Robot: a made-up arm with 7 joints.
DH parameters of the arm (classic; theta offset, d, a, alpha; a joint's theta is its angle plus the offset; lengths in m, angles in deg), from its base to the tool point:
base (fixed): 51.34 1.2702 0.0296 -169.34
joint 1: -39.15 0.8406 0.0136 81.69
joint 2: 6.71 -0.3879 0.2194 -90
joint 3: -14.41 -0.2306 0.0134 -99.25
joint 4: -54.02 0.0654 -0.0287 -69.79
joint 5: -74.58 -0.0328 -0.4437 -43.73
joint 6: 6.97 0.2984 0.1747 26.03
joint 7: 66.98 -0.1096 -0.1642 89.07
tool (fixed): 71.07 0.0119 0 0
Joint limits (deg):
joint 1: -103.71..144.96
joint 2: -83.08..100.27
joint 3: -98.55..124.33
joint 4: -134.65..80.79
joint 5: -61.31..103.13
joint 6: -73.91..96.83
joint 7: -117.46..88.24
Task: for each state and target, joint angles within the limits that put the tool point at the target. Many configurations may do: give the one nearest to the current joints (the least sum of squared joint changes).
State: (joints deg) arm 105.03 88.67 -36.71 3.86 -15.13 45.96 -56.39
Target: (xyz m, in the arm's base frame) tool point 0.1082 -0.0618 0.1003
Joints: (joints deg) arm 122.63 79.67 -7.00 15.51 -13.93 43.45 -49.05
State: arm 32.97 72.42 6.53 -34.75 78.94 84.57 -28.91
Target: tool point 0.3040 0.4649 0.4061
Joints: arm 39.50 65.51 -8.75 -27.94 46.36 85.16 -10.65
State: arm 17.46 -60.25 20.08 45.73 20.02 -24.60 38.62
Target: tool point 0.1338 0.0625 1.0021
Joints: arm 8.57 -31.72 29.61 28.05 3.33 -28.41 32.99
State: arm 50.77 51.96 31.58 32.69 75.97 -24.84 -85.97
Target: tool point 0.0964 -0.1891 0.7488
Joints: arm 59.25 41.01 20.93 70.15 91.06 -24.42 -83.53
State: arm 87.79 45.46 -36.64 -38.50 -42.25 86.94 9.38
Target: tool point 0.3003 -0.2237 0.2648
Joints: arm 51.38 29.27 -44.58 -60.64 -61.31 76.04 18.28
